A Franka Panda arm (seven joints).
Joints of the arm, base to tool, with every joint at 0 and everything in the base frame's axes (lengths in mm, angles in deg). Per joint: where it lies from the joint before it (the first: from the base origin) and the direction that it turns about. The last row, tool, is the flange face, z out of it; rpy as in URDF.
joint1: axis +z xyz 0 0 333
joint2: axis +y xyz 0 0 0
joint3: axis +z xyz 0 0 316
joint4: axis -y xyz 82.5 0 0
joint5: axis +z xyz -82.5 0 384
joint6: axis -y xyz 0 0 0
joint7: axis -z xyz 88 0 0
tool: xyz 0 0 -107 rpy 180 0 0
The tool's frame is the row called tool.
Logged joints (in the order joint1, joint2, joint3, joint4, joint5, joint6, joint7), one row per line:
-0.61 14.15 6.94 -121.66 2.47 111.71 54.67
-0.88 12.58 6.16 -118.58 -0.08 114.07 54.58
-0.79 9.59 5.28 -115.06 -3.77 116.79 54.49
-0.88 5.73 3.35 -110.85 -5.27 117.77 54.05
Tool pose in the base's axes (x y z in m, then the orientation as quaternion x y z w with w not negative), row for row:
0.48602 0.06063 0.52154 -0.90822 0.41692 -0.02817 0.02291
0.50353 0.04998 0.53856 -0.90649 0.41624 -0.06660 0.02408
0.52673 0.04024 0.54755 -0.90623 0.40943 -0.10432 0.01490
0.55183 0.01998 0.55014 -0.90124 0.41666 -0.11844 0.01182
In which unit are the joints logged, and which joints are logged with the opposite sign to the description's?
The joints are logged in degrees. Opposite sign: joint2.
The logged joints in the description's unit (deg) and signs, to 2 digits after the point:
-0.61 -14.15 6.94 -121.66 2.47 111.71 54.67
-0.88 -12.58 6.16 -118.58 -0.08 114.07 54.58
-0.79 -9.59 5.28 -115.06 -3.77 116.79 54.49
-0.88 -5.73 3.35 -110.85 -5.27 117.77 54.05

